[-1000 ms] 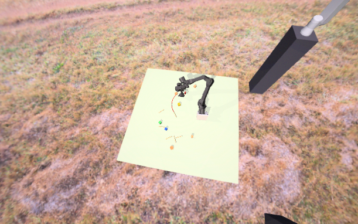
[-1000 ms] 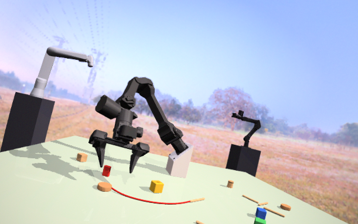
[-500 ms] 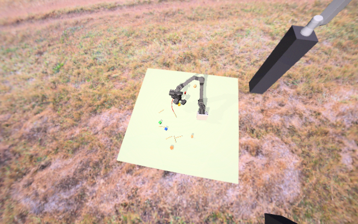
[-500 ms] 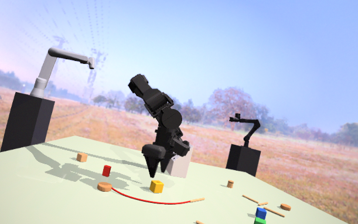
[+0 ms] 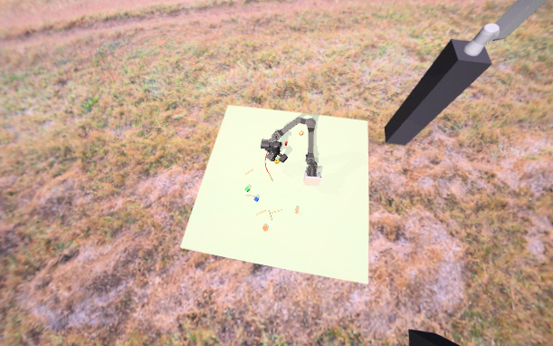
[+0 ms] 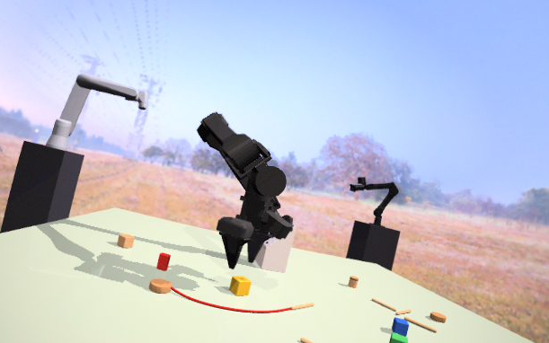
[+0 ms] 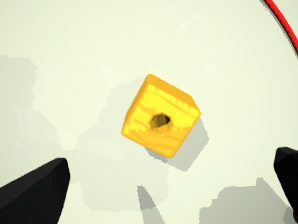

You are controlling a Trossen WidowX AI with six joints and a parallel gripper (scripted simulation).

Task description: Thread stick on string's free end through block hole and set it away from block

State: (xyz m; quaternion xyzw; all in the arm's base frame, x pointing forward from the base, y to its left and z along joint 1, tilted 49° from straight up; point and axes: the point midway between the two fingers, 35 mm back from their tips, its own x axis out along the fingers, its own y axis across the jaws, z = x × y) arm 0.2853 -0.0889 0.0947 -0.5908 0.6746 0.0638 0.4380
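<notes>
The yellow block is 40 mm below my gripper tip and 10 mm to the left of it. The rest, counted from my gripper tip: thin wooden stick: 130 mm to the left, 60 mm below, 40 mm ahead; red block: 170 mm to the right, 50 mm behind, 40 mm below; green cube: 280 mm to the left, 180 mm ahead, 50 mm below.
</notes>
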